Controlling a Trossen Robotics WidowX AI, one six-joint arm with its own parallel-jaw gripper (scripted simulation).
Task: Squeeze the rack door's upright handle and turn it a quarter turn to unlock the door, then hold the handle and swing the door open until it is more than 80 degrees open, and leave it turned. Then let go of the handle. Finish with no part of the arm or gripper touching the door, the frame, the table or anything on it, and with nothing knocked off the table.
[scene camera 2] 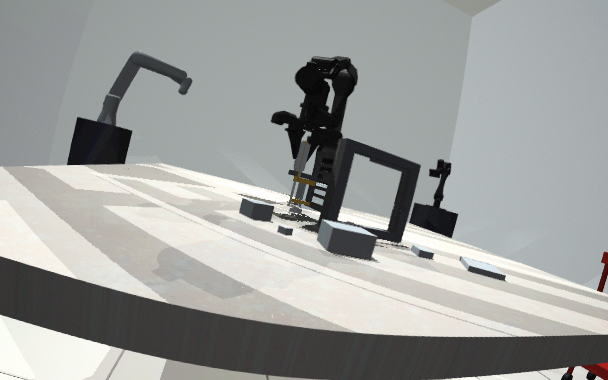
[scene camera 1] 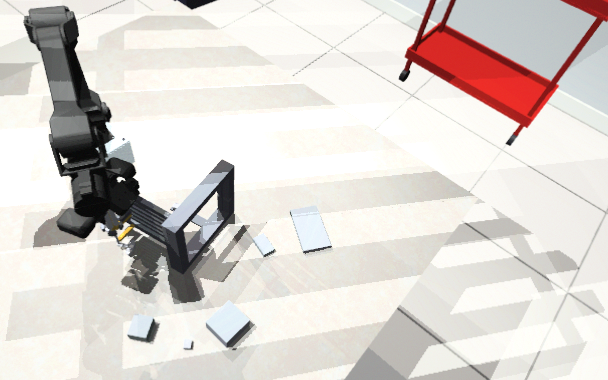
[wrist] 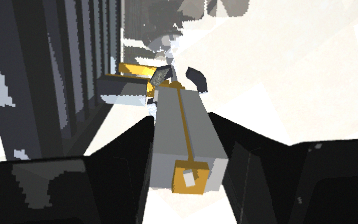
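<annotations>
Looking at my own gripper, I find it in the wrist view, in scene camera 2 and in scene camera 1 (107, 217). On my gripper, (wrist: 262, 173) and (scene camera 2: 301, 137) are the same spot. A slatted door is here too, and on that door (wrist: 68, 68) and (scene camera 2: 323, 165) are one and the same spot.
</annotations>
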